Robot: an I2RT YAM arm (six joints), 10 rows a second.
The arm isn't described. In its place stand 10 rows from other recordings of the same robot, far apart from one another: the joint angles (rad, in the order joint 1, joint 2, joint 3, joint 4, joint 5, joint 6), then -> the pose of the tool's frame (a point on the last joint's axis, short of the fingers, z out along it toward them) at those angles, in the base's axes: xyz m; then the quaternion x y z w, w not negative.
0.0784, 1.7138, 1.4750, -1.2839, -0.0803, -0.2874 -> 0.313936 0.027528 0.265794 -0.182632 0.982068 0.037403 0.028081
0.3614, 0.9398, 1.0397, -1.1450, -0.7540, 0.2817 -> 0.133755 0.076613 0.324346 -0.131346 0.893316 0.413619 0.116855
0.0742, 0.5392, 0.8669, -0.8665, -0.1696, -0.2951 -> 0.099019 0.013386 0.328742 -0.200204 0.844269 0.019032 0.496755
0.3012, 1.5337, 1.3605, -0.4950, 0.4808, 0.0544 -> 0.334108 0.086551 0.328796 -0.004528 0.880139 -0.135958 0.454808
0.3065, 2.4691, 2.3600, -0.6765, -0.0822, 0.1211 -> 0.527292 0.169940 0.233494 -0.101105 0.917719 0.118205 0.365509
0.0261, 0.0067, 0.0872, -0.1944, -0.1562, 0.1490 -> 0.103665 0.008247 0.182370 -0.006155 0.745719 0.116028 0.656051
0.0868, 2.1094, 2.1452, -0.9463, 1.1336, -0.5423 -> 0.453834 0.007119 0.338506 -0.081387 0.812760 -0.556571 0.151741
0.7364, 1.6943, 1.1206, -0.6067, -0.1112, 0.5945 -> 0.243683 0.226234 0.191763 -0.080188 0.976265 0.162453 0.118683
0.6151, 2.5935, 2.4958, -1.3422, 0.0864, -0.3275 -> 0.417727 0.291379 0.178346 -0.450134 0.889524 -0.033286 0.070842
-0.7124, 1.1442, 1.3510, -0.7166, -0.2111, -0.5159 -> 0.181357 -0.146784 0.409769 0.031091 0.858847 -0.215678 0.463571
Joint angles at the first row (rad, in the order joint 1, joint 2, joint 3, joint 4, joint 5, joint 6):
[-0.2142, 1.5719, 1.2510, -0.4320, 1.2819, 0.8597]
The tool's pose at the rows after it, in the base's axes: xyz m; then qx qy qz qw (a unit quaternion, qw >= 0):
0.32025 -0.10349 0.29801 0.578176 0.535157 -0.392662 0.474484
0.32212 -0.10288 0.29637 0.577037 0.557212 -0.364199 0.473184
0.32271 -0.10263 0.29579 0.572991 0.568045 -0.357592 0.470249
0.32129 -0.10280 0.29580 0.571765 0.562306 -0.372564 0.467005
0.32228 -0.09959 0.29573 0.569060 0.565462 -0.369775 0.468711
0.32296 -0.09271 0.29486 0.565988 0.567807 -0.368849 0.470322
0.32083 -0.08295 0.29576 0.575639 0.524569 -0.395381 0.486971
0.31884 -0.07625 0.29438 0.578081 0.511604 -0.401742 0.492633
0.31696 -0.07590 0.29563 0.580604 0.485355 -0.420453 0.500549
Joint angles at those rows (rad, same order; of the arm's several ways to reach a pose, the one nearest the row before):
[-0.2134, 1.5719, 1.2510, -0.4316, 1.2098, 0.8520]
[-0.2134, 1.5719, 1.2510, -0.4320, 1.1377, 0.8516]
[-0.2134, 1.5719, 1.2510, -0.4328, 1.1137, 0.8394]
[-0.2134, 1.5719, 1.2510, -0.4431, 1.1442, 0.8375]
[-0.2035, 1.5719, 1.2510, -0.4438, 1.1431, 0.8383]
[-0.1825, 1.5719, 1.2511, -0.4614, 1.1538, 0.8562]
[-0.1501, 1.5719, 1.2510, -0.4938, 1.2736, 0.9421]
[-0.1295, 1.5719, 1.2511, -0.5370, 1.3144, 1.0035]
[-0.1276, 1.5719, 1.2511, -0.5453, 1.3788, 1.0328]

